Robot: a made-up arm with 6 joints. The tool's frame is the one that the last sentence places.
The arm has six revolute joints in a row. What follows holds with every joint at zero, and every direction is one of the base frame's. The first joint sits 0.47 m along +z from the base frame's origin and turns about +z. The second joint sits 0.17 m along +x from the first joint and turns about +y. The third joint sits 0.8 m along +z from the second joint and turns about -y. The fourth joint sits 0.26 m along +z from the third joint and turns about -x. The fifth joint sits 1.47 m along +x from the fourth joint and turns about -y. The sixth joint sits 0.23 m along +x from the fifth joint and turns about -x. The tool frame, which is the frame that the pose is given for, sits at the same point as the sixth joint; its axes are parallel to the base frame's.
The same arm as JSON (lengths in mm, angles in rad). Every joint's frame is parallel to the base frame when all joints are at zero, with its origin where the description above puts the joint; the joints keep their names.
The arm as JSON. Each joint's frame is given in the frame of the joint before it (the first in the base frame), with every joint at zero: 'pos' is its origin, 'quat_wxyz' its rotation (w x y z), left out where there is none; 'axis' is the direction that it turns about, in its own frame. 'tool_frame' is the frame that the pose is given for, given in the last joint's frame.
{
  "length_unit": "mm",
  "angle_unit": "rad",
  "joints": [
    {
      "joint": "joint 1",
      "pos": [
        0.0,
        0.0,
        470.0
      ],
      "axis": [
        0.0,
        0.0,
        1.0
      ]
    },
    {
      "joint": "joint 2",
      "pos": [
        170.0,
        0.0,
        0.0
      ],
      "axis": [
        0.0,
        1.0,
        0.0
      ]
    },
    {
      "joint": "joint 3",
      "pos": [
        0.0,
        0.0,
        800.0
      ],
      "axis": [
        0.0,
        -1.0,
        0.0
      ]
    },
    {
      "joint": "joint 4",
      "pos": [
        0.0,
        0.0,
        260.0
      ],
      "axis": [
        -1.0,
        0.0,
        0.0
      ]
    },
    {
      "joint": "joint 5",
      "pos": [
        1470.0,
        0.0,
        0.0
      ],
      "axis": [
        0.0,
        -1.0,
        0.0
      ]
    },
    {
      "joint": "joint 6",
      "pos": [
        230.0,
        0.0,
        0.0
      ],
      "axis": [
        -1.0,
        0.0,
        0.0
      ]
    }
  ],
  "tool_frame": {
    "pos": [
      0.0,
      0.0,
      0.0
    ]
  }
}

